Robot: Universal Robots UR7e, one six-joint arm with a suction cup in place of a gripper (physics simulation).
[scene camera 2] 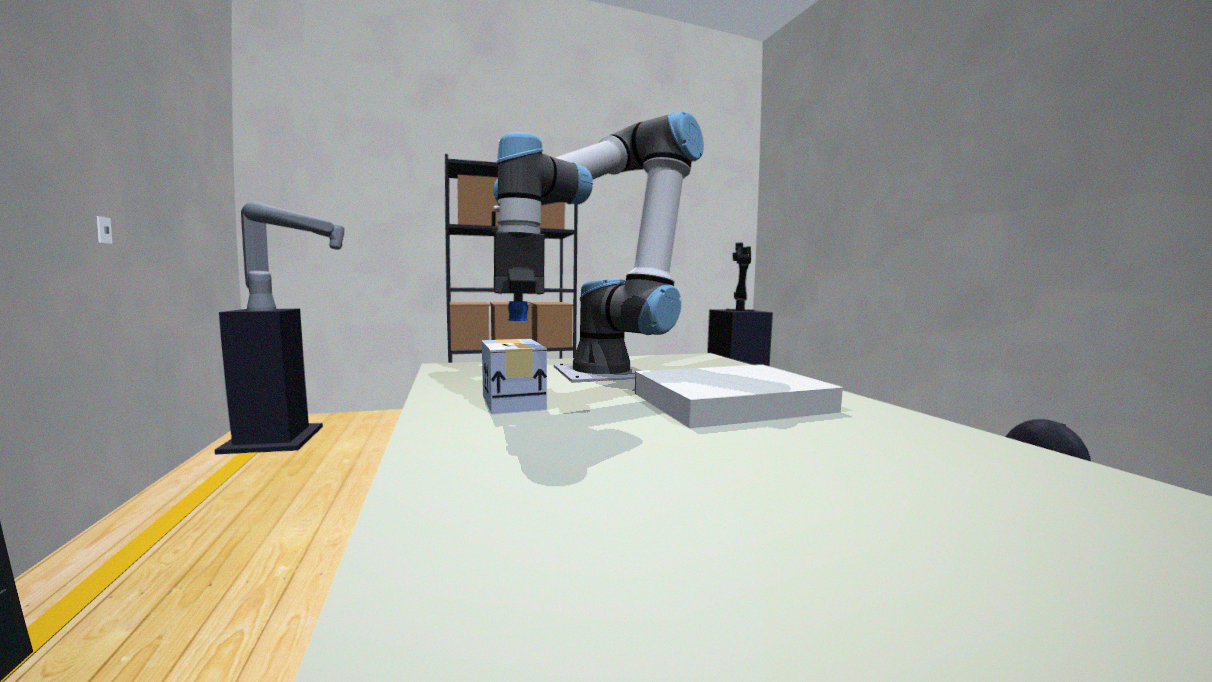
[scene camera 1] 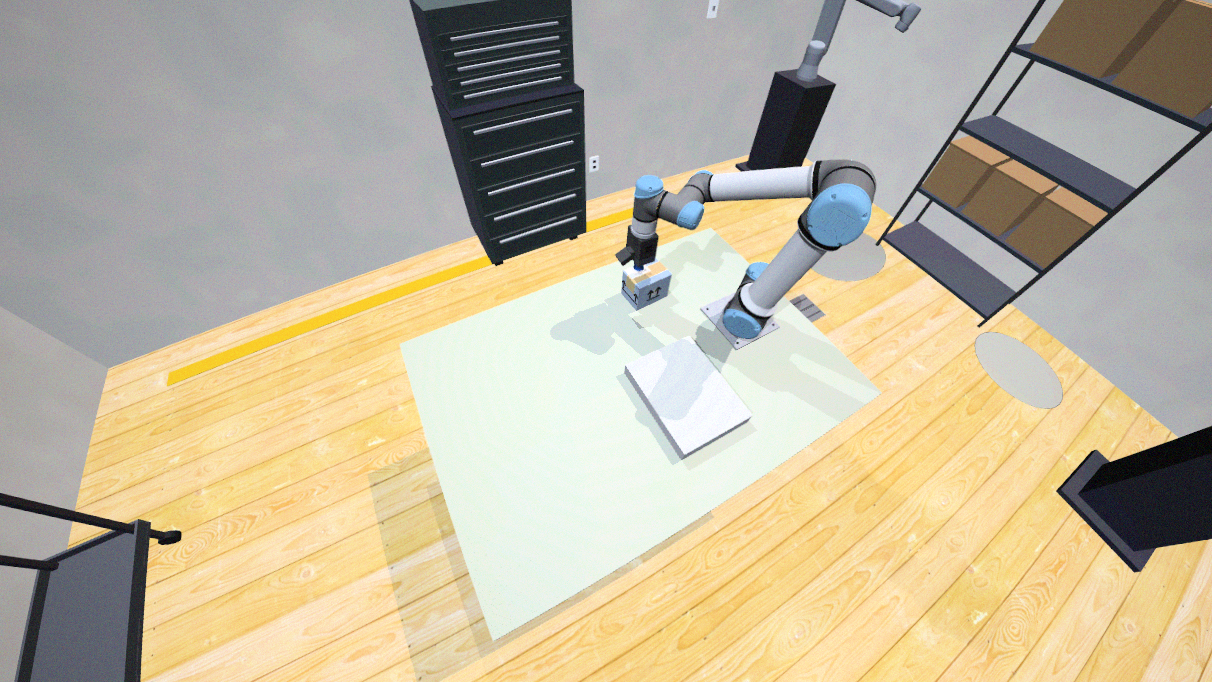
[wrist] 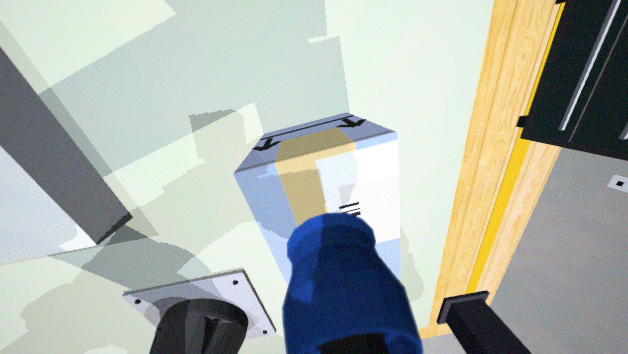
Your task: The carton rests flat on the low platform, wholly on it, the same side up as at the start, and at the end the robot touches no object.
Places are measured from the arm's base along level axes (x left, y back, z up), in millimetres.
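Pixels of known places: hand, its tool point: (scene camera 2: 518, 320) (scene camera 1: 638, 267) (wrist: 331, 249); arm's base, origin of its link: (scene camera 2: 601, 368) (wrist: 207, 322).
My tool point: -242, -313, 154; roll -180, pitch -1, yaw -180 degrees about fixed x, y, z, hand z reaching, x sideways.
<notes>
For each thing: its top centre in the pictures, then the offset to it from my tool point, as dx, dy, dz. Level surfaces: height alone.
- carton, centre of its top: (wrist: 335, 238) (scene camera 2: 512, 343) (scene camera 1: 647, 272) -8, +44, -48
- pale green surface, height of its surface: dz -162
- low platform, centre of its top: (scene camera 2: 733, 378) (scene camera 1: 687, 389) +410, -52, -114
The carton (scene camera 1: 654, 294) (scene camera 2: 515, 396) (wrist: 377, 195), pale blue and white with tan tape and black arrows, stands upright on the pale green surface (scene camera 1: 508, 475) (scene camera 2: 762, 542), arrows pointing up. It is beside the low platform (scene camera 1: 699, 407) (scene camera 2: 661, 398) (wrist: 30, 215), a flat white slab, and apart from it. My blue suction cup (scene camera 1: 638, 268) (scene camera 2: 517, 318) (wrist: 331, 227) points down over the carton's top. In scene camera 2 a gap shows between cup and carton, so the cup is open and holds nothing. In the wrist view the cup hides part of the carton's top.
My arm's base plate (scene camera 1: 737, 341) (scene camera 2: 576, 374) (wrist: 256, 305) lies behind the platform in scene camera 2. A dark drawer cabinet (scene camera 1: 529, 182) stands beyond the mat's edge. Another arm on a black pedestal (scene camera 1: 786, 122) (scene camera 2: 264, 377) and a shelf rack (scene camera 1: 1050, 165) stand farther off.
</notes>
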